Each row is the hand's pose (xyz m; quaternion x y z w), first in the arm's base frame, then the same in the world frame.
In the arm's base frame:
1: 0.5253 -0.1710 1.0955 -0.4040 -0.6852 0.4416 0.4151
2: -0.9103 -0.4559 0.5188 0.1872 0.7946 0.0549 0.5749
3: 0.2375 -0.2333 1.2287 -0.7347 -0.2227 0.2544 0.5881
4: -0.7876 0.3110 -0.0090 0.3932 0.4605 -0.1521 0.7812
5: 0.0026 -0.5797 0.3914 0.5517 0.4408 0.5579 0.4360
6: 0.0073 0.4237 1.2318 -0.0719 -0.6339 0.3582 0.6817
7: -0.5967 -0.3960 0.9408 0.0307 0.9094 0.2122 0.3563
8: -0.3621 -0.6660 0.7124 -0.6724 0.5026 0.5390 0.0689
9: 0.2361 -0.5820 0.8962 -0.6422 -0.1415 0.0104 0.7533
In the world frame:
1: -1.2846 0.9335 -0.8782 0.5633 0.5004 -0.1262 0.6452
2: -0.3183 -0.2969 -1.0427 -0.3084 -0.1540 -0.0195 0.9385
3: -1.2721 0.6827 -1.0817 0.6565 0.5995 0.3611 0.2815
4: 0.3850 0.3246 -1.0118 -0.0821 -0.4915 0.2329 0.8352
5: -0.7305 0.2750 -0.4362 -0.4998 0.0740 0.5758 0.6428
6: -0.8343 0.9726 -1.5387 0.4775 0.6871 -0.4003 0.3738
7: -0.7431 -0.0304 -1.2116 -0.4367 0.1050 -0.1706 0.8770
8: -0.8277 -0.0482 -0.7961 -0.7998 0.2126 -0.5471 0.1259
9: -1.2071 0.4405 -0.6703 0.4884 0.7840 0.3740 0.0827

